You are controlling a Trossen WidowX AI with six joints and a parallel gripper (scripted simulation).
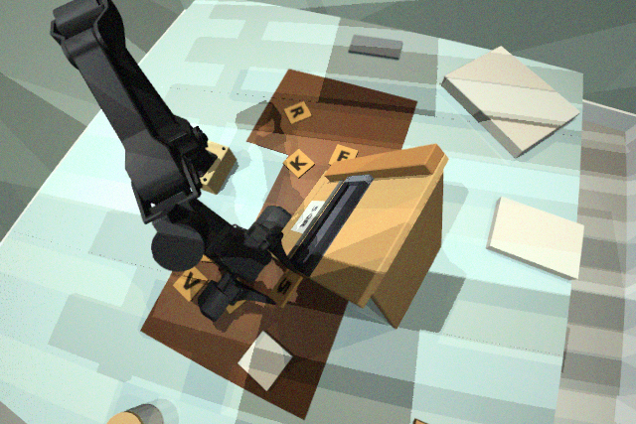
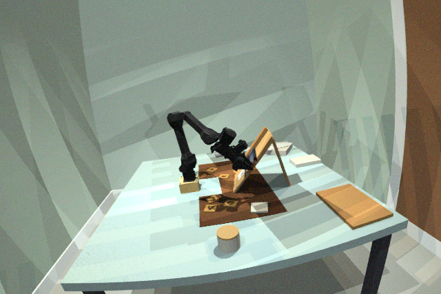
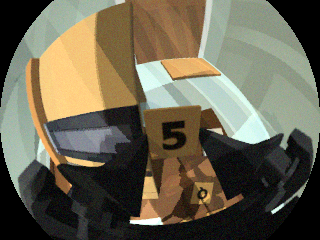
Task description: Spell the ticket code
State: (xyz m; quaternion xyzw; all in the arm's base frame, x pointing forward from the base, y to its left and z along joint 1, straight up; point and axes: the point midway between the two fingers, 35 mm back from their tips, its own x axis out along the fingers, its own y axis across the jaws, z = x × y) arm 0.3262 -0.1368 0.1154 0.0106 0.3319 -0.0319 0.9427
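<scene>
The white ticket lies 14 cm to the left of my gripper tip, 9 cm below it and 5 cm behind it. Round my gripper tip: q tile 15 cm below, 12 cm behind, 7 cm to the right; l tile 22 cm behind, 15 cm below, 1 cm to the right; s tile right at my gripper tip.
</scene>
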